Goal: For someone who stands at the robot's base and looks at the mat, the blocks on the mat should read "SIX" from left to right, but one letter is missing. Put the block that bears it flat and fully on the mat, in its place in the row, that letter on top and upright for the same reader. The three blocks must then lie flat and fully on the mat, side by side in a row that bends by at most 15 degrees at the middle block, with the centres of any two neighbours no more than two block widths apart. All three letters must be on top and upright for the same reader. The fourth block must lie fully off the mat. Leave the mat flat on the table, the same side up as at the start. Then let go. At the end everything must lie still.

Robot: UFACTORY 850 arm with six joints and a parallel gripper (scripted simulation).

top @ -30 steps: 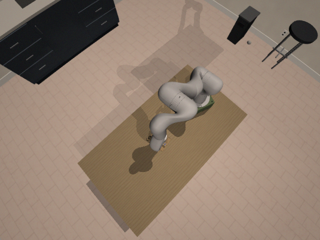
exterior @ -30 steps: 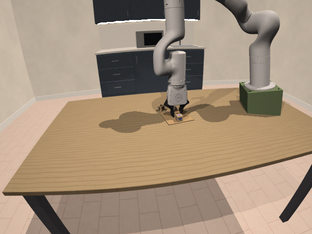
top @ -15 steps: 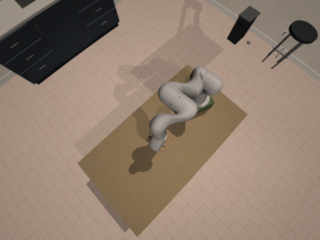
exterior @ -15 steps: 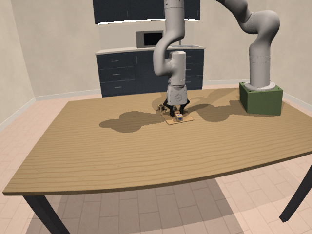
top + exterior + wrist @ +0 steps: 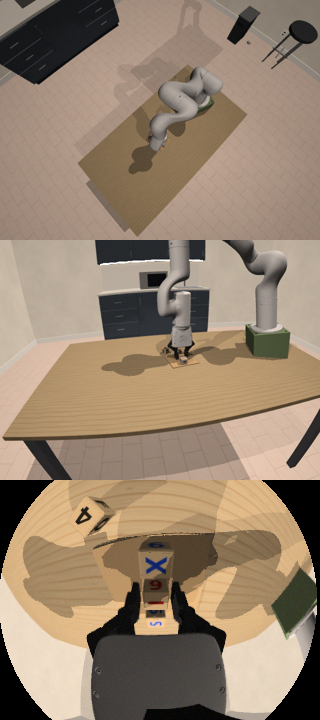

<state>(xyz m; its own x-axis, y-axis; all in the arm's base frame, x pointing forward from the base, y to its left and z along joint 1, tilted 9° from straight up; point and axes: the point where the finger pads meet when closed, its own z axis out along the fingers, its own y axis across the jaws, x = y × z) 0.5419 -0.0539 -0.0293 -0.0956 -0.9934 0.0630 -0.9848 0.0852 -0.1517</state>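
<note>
My hand is 3 cm above the mat.
</note>
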